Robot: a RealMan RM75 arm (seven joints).
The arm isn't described. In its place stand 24 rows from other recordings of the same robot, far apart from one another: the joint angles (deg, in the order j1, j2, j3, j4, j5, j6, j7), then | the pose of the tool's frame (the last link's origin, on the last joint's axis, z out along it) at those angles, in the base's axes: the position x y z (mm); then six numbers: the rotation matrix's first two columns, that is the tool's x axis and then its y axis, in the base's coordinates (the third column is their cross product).
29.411, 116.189, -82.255, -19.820, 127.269, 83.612, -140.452 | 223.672 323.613 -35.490 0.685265 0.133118 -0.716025 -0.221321 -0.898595 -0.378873
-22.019, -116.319, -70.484, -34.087, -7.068, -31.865, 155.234 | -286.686 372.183 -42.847 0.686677 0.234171 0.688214 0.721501 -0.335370 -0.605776
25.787, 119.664, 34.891, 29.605, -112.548, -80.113, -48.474 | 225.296 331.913 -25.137 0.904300 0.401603 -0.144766 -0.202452 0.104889 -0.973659
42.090, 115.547, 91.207, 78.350, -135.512, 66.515, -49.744 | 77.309 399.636 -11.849 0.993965 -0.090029 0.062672 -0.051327 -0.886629 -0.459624
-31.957, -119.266, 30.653, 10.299, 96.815, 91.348, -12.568 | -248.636 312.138 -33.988 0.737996 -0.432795 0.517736 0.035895 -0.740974 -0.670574
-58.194, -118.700, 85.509, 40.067, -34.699, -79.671, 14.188 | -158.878 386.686 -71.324 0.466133 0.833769 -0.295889 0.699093 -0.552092 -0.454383
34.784, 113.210, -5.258, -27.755, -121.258, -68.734, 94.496 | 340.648 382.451 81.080 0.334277 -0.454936 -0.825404 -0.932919 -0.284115 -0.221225
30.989, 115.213, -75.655, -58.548, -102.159, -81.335, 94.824 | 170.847 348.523 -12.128 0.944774 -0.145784 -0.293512 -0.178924 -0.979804 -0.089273
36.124, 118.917, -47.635, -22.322, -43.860, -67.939, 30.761 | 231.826 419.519 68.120 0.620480 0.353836 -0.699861 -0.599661 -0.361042 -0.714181
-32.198, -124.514, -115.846, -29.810, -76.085, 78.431, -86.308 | -219.724 303.893 -101.010 0.758621 0.510041 0.405403 0.514362 -0.850766 0.107843
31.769, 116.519, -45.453, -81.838, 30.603, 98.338, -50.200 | 242.609 352.422 120.331 0.692428 -0.718384 -0.066833 -0.640495 -0.569413 -0.515301
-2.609, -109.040, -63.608, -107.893, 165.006, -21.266, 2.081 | -119.865 307.061 20.235 0.878258 0.110456 0.465255 0.448581 -0.527338 -0.721588
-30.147, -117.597, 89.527, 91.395, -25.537, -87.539, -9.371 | -157.108 345.407 10.871 0.419074 0.895490 0.149914 0.768717 -0.262074 -0.583430
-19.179, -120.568, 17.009, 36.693, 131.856, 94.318, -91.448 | -351.309 243.539 7.767 0.426732 0.717621 0.550382 0.862004 -0.506846 -0.007489
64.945, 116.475, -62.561, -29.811, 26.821, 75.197, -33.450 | 154.208 429.426 -40.388 0.609508 -0.765385 0.206606 -0.661375 -0.634607 -0.399820
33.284, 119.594, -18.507, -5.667, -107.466, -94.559, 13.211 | 238.549 303.092 -42.582 0.684559 0.400559 -0.609042 -0.101395 -0.775052 -0.623710
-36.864, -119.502, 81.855, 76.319, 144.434, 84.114, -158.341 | -151.858 364.737 -15.749 0.682210 0.728732 -0.059483 0.647887 -0.640217 -0.412752
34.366, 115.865, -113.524, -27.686, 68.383, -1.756, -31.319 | 313.104 400.360 -63.770 0.688520 -0.591634 -0.419416 -0.639095 -0.221639 -0.736501
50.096, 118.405, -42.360, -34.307, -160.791, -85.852, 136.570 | 250.268 366.519 -24.330 0.423567 -0.889430 0.171769 -0.856626 -0.454942 -0.243352
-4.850, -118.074, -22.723, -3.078, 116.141, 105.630, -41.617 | -352.671 172.380 26.409 0.252034 -0.198036 0.947238 0.899164 -0.313933 -0.304876
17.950, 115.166, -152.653, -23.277, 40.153, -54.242, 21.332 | 316.740 268.713 -96.334 0.648788 -0.313401 -0.693437 -0.735318 -0.492797 -0.465251
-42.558, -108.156, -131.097, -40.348, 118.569, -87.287, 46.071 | -216.436 401.442 59.837 0.457202 0.826259 0.329032 0.870872 -0.490980 0.022831
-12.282, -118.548, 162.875, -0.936, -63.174, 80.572, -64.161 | -382.074 225.331 -11.774 0.022011 0.224590 0.974205 0.990429 -0.137706 0.009369
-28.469, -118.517, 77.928, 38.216, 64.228, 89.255, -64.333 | -162.060 319.246 -20.992 0.595191 -0.001279 0.803583 0.139054 -0.984749 -0.104561
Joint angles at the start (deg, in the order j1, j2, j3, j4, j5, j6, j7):
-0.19 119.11 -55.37 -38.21 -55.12 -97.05 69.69
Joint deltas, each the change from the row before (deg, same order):
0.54 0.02 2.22 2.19 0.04 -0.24 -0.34
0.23 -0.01 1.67 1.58 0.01 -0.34 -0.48
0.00 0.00 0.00 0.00 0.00 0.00 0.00
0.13 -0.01 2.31 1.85 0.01 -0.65 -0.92
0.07 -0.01 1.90 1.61 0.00 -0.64 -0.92
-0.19 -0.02 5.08 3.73 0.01 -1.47 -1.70
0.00 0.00 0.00 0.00 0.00 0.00 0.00
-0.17 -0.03 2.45 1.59 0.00 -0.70 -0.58
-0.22 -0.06 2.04 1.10 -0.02 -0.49 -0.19
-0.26 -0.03 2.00 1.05 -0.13 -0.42 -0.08
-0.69 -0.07 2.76 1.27 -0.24 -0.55 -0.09
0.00 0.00 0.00 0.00 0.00 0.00 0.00
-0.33 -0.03 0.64 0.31 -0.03 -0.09 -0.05
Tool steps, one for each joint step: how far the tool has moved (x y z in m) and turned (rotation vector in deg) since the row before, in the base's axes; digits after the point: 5 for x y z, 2 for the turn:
0.00641 -0.00095 0.00195 1.31 1.10 -1.80
0.00487 -0.00197 0.00158 1.13 0.64 -1.27
0.00000 0.00000 0.00000 0.00 0.00 0.00
0.00606 -0.00370 0.00283 1.86 0.54 -1.49
0.00482 -0.00366 0.00193 1.60 0.40 -1.19
0.01255 -0.01135 0.00576 4.15 1.36 -3.44
0.00000 0.00000 0.00000 0.00 0.00 0.00
0.00551 -0.00588 0.00306 1.99 0.71 -1.59
0.00456 -0.00507 0.00314 1.59 0.64 -1.33
0.00439 -0.00525 0.00254 1.42 0.71 -1.35
0.00660 -0.00927 0.00382 1.98 0.81 -2.08
0.00000 0.00000 0.00000 0.00 0.00 0.00
0.00211 -0.00328 0.00094 0.49 0.17 -0.70

